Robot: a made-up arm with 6 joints.
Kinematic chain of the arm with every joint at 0, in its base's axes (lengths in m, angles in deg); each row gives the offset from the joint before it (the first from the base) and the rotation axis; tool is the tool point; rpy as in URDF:
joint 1: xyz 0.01 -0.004 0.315 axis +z
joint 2: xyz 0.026 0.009 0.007 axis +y
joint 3: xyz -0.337 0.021 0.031 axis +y
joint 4: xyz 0.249 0.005 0.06 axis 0.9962 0 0.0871
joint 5: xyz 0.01 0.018 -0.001 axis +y
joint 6: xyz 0.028 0.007 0.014 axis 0.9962 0 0.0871
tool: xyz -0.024 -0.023 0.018 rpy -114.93 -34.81 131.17
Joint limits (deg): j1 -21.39..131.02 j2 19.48..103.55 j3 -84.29..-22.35 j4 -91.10..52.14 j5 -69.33..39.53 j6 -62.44..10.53
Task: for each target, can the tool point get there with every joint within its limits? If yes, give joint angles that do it. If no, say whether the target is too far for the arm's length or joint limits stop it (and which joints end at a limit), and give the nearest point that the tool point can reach.
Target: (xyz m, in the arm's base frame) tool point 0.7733 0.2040 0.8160
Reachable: no: too far | nearest point 0.4363 0.1122 0.6462 | short by 0.388 m
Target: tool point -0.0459 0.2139 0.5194
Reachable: yes | joints 91.26 74.04 -29.49 -29.09 24.71 -5.57
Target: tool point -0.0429 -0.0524 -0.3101
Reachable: no: joint limits stop it (at a limit: joint 1, joint 2, joint 3, joint 4, joint 5, joint 6) | nearest point -0.1735 0.1156 0.3576 | short by 0.701 m
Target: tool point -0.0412 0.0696 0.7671
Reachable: yes | joints 60.20 50.78 -76.48 -60.33 -17.24 -44.05
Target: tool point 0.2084 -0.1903 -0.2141
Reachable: no: joint limits stop it (at a limit: joint 1, joint 2, joint 3, joint 4, joint 5, joint 6) | nearest point 0.2280 -0.0250 0.3576 | short by 0.595 m
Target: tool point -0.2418 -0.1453 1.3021
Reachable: no: too far | nearest point -0.1076 -0.0700 0.8245 | short by 0.502 m
